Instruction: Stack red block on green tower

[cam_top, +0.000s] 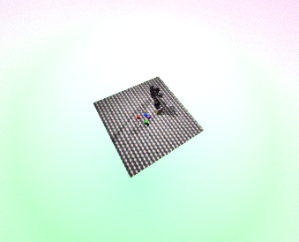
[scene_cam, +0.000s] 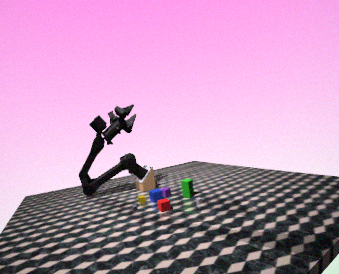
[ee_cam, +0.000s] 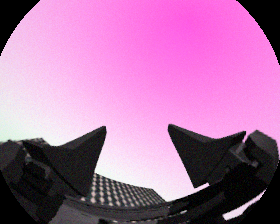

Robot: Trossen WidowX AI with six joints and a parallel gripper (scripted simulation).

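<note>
Right now my gripper tip is 31 cm short of the red block, 3 cm to the left of it and 41 cm above it. Round my gripper tip: small yellow block: 16 cm ahead, 7 cm to the right, 41 cm below; then purple block: 17 cm ahead, 4 cm to the left, 41 cm below; then blue block: 19 cm ahead, 2 cm to the right, 40 cm below.
</note>
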